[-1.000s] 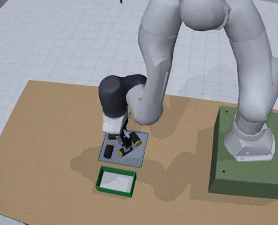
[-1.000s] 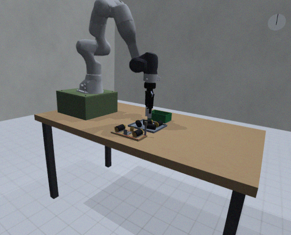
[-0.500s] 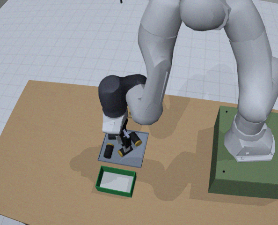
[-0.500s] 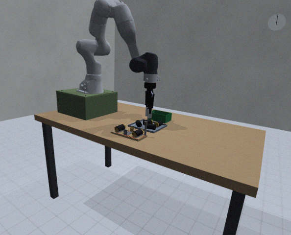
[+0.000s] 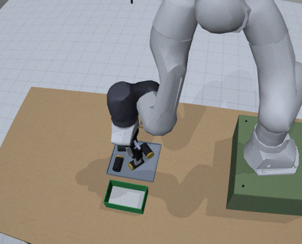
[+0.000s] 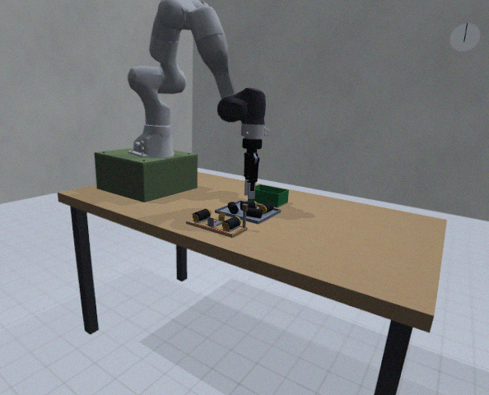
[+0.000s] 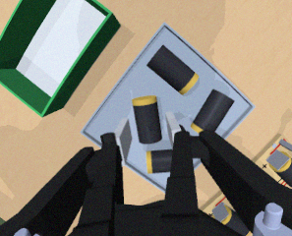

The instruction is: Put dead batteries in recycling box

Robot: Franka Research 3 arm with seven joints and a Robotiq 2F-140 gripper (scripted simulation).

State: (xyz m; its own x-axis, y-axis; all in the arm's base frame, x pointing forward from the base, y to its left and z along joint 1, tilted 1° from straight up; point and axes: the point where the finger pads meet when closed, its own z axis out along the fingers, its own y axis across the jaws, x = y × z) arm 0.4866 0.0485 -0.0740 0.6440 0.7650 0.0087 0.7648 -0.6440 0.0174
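My hand is 1 cm short of the tray, 2 cm to the left of it and 8 cm above it. Round my hand: bulb (11 cm ahead, 19 cm to the right, 1 cm below); green recycling box (1 cm behind, 16 cm to the left, 7 cm below); grey bulb post (11 cm ahead, 19 cm to the right, 5 cm below).
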